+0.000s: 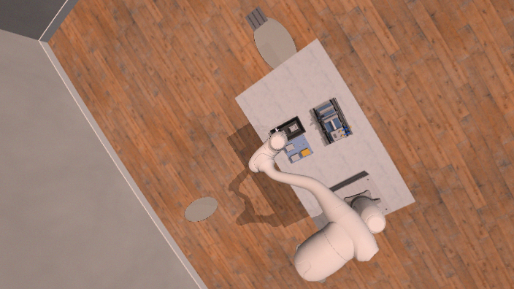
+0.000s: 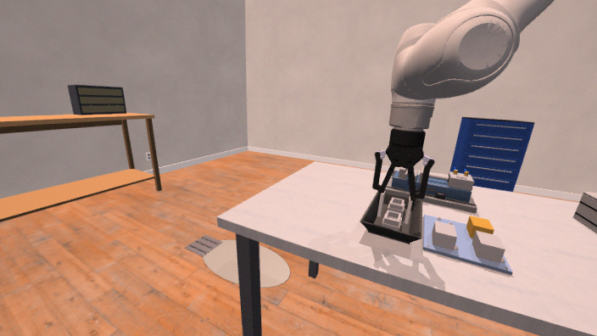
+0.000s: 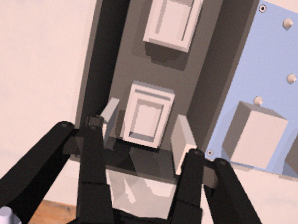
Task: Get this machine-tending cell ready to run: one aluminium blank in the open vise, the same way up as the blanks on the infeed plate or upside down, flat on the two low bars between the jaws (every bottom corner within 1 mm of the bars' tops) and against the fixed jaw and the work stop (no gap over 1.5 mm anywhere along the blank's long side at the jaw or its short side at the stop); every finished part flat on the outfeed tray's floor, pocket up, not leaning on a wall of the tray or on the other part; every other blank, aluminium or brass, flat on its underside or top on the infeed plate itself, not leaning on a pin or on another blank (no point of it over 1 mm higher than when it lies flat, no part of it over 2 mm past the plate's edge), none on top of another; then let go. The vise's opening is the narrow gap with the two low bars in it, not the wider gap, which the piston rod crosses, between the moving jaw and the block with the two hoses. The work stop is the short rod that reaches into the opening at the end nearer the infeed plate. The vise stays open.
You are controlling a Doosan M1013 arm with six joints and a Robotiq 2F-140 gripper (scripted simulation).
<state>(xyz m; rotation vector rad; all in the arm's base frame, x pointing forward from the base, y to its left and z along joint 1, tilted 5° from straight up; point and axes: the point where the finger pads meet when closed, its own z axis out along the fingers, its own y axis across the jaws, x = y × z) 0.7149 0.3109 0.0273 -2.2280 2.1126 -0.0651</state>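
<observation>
The infeed plate lies 16 cm behind my hand, 7 cm below it and 6 cm to the right of it. From my hand the other things lie so: brass blank (21 cm behind, 11 cm to the right, 4 cm below); then dark work stop rod (32 cm to the right, 2 cm above); then fixed jaw (36 cm to the right, 3 cm ahead, 1 cm above).
</observation>
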